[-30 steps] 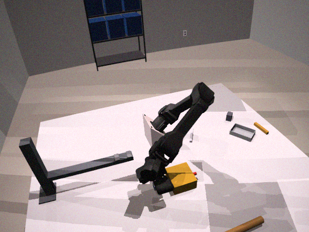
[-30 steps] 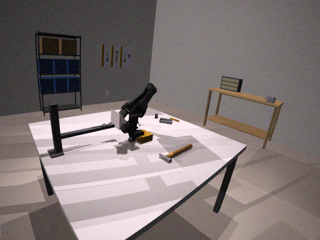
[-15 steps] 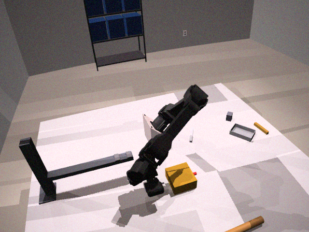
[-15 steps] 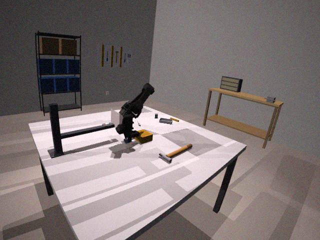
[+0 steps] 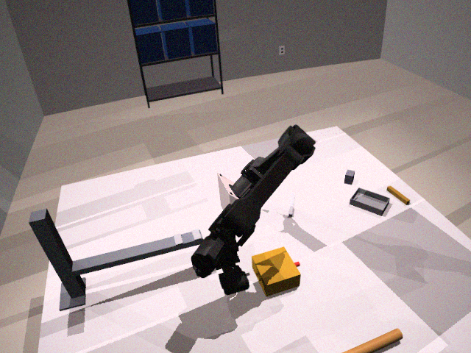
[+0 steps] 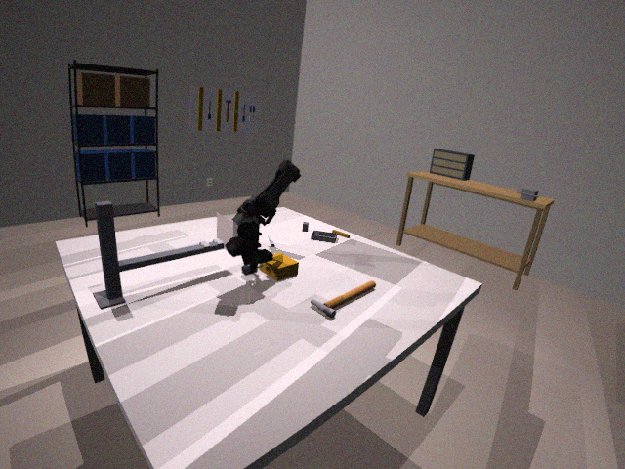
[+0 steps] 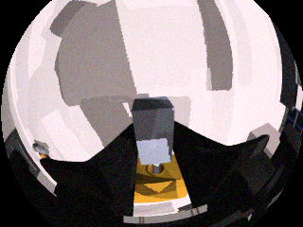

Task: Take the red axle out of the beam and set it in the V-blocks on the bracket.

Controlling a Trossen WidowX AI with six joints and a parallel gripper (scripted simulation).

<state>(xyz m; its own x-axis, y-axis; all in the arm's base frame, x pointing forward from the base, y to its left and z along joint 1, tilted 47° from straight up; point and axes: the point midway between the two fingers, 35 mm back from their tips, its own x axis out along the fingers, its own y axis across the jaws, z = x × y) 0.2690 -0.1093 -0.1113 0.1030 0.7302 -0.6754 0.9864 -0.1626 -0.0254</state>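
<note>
My gripper tip is 2 cm short of the yellow beam, 13 cm to the right of it and 1 cm above it. Also, from my gripper tip: grey tray 10 cm behind, 58 cm to the left, 3 cm below; then dark cube 24 cm behind, 61 cm to the left, 2 cm below; then grey block 2 cm to the left, 1 cm above.
</note>
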